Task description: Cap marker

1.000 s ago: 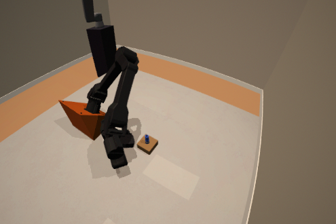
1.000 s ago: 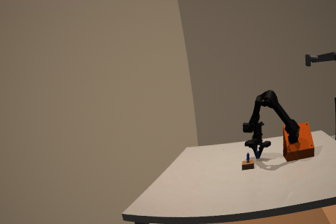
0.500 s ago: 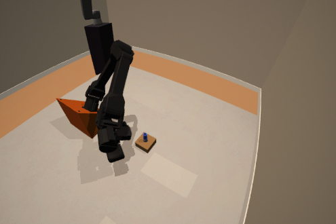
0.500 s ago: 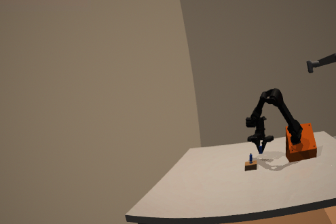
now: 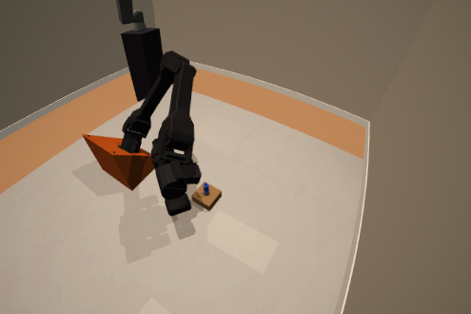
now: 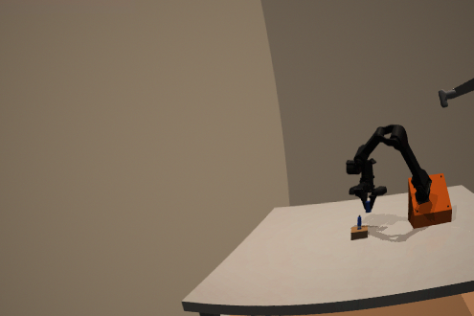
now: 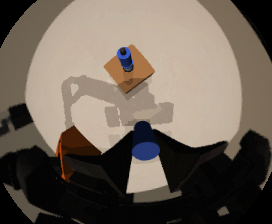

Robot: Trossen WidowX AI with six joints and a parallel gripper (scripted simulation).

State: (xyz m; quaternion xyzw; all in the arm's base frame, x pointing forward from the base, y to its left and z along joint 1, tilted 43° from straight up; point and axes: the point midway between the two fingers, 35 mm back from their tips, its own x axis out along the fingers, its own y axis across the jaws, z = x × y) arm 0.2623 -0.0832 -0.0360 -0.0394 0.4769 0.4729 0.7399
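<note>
Now: the blue marker 90 mm to the left of my gripper tip, 60 mm ahead of it and 20 mm below it. From my gripper tip the other things lie so: blue cap (10 mm above); brown holder block (90 mm to the left, 70 mm below, 60 mm ahead).
</note>
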